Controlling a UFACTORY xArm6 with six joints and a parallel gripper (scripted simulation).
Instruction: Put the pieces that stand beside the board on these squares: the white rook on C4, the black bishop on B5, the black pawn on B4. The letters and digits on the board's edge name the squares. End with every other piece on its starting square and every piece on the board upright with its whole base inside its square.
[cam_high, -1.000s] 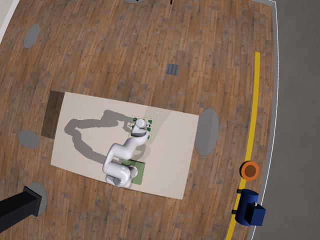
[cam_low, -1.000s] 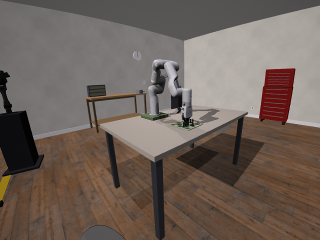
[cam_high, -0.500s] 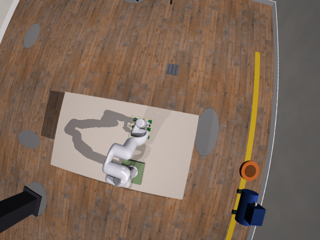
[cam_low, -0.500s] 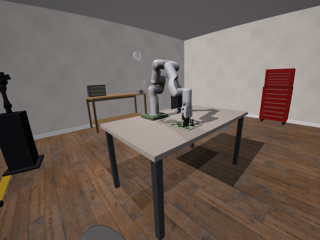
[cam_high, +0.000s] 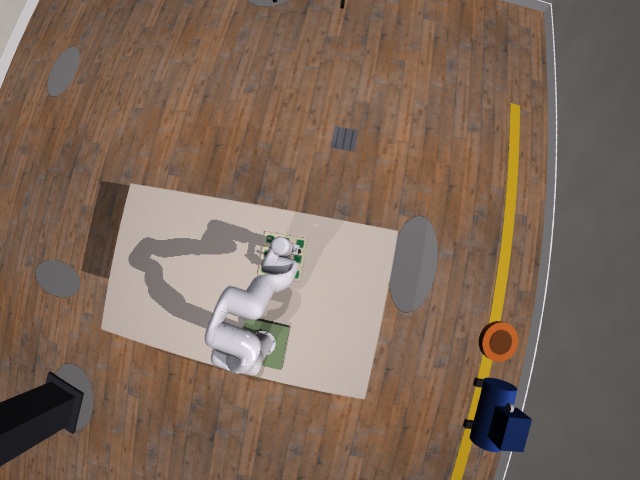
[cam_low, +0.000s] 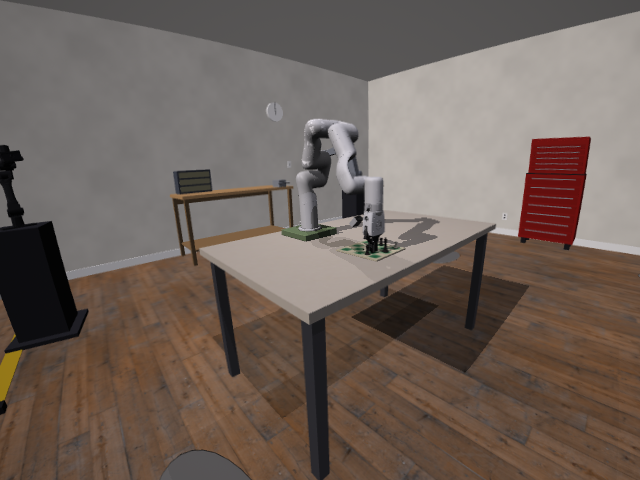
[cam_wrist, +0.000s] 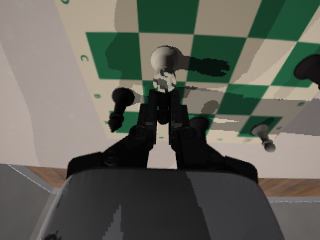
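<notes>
Right now the white rook is 4 cm behind my hand, 1 cm to the right of it and 1 cm below it. Round my hand: chessboard: 4 cm behind, 3 cm to the left, 3 cm below.
</notes>
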